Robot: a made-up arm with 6 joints. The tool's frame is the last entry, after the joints.
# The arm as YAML. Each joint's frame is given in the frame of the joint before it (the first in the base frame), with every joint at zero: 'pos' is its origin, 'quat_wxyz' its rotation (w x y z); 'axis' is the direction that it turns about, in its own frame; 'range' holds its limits. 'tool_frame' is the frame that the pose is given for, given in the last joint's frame.
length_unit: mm
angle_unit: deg
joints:
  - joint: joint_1
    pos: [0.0, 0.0, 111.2]
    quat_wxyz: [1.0, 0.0, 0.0, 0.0]
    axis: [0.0, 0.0, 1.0]
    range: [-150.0, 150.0]
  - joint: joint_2
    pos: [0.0, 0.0, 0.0]
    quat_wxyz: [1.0, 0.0, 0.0, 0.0]
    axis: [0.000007, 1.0, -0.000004]
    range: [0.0, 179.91]
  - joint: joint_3
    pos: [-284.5, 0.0, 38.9]
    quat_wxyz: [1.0, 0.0, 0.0, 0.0]
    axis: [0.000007, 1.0, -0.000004]
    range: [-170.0, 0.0]
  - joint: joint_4
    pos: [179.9, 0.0, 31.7]
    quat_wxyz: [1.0, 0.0, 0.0, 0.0]
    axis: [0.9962, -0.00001, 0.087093]
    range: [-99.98, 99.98]
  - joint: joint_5
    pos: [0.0, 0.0, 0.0]
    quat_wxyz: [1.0, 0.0, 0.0, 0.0]
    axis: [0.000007, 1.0, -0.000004]
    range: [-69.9, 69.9]
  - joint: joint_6
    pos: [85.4, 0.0, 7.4]
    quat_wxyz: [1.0, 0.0, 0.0, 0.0]
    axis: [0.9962, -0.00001, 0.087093]
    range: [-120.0, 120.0]
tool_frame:
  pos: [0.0, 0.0, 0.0]
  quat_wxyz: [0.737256, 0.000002, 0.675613, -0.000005]
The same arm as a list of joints. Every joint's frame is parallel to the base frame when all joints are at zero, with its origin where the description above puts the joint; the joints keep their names.
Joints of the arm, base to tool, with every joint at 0 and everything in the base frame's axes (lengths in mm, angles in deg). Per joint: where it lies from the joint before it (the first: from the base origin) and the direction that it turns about. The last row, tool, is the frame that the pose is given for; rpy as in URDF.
joint_1: xyz 0.0 0.0 111.2 axis +z
joint_2: xyz 0.0 0.0 0.0 axis +y
joint_3: xyz -284.5 0.0 38.9 axis +y
joint_4: xyz 179.9 0.0 31.7 axis 0.9962 0 0.0871
joint_5: xyz 0.0 0.0 0.0 axis +y
joint_6: xyz 85.4 0.0 7.4 axis 0.9962 0 0.0871
tool: xyz 0.0 0.0 0.0 rpy 0.00 85.00 0.00
Joint limits (deg, base to tool): -150.00..150.00 0.00..179.91 -170.00..0.00 -99.98..99.98 -69.90..69.90 -120.00..120.00

